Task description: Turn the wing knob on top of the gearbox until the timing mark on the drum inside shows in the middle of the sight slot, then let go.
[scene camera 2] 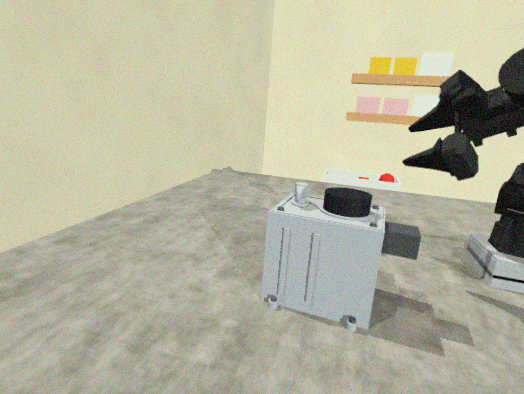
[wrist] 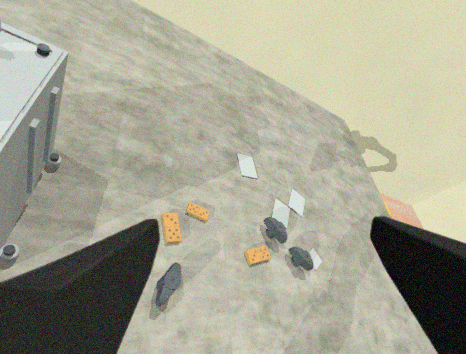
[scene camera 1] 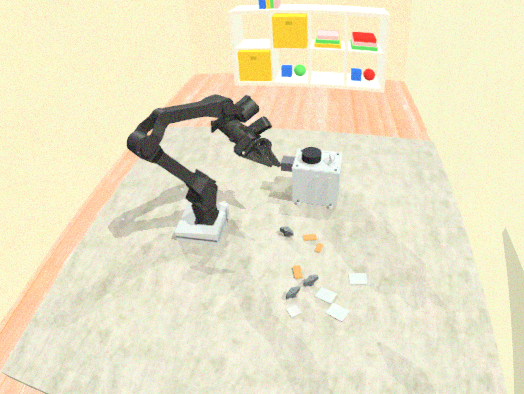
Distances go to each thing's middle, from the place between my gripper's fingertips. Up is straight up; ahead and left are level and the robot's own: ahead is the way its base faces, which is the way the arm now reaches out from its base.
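Scene:
You'd find the gearbox [scene camera 2: 322,259] 140 mm below my hand, 170 mm to the left of it and 80 mm ahead of it.

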